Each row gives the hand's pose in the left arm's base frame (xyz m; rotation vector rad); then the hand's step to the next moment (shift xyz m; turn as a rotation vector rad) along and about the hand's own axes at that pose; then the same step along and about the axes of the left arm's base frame.
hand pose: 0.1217 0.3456 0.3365 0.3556 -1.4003 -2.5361
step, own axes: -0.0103 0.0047 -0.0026 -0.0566 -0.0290 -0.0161
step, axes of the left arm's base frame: 0.0109 -0.0014 0.0037 0.0564 0.0197 -0.0271
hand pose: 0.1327 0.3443 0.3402 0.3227 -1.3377 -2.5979
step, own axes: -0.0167 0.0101 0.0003 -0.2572 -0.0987 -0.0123
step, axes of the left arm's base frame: 0.0167 -0.0009 0.0101 0.2416 0.1177 -0.0618
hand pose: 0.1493 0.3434 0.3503 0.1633 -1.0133 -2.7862
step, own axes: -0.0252 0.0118 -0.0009 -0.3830 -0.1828 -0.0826
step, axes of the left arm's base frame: 0.0263 -0.0045 0.0080 0.3657 0.1620 -0.1641
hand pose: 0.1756 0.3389 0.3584 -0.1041 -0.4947 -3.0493
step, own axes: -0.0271 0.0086 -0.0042 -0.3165 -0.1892 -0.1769
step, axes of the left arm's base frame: 0.0273 -0.0084 -0.0033 0.2936 0.1355 -0.2504
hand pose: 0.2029 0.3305 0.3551 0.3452 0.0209 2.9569
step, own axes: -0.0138 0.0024 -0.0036 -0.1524 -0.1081 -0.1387
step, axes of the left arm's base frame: 0.0120 -0.0046 -0.0066 0.1318 0.0823 -0.1732
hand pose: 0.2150 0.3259 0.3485 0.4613 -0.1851 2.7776
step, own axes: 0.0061 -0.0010 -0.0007 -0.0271 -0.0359 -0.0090
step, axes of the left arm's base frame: -0.0053 0.0028 0.0015 0.0335 0.0276 -0.0148
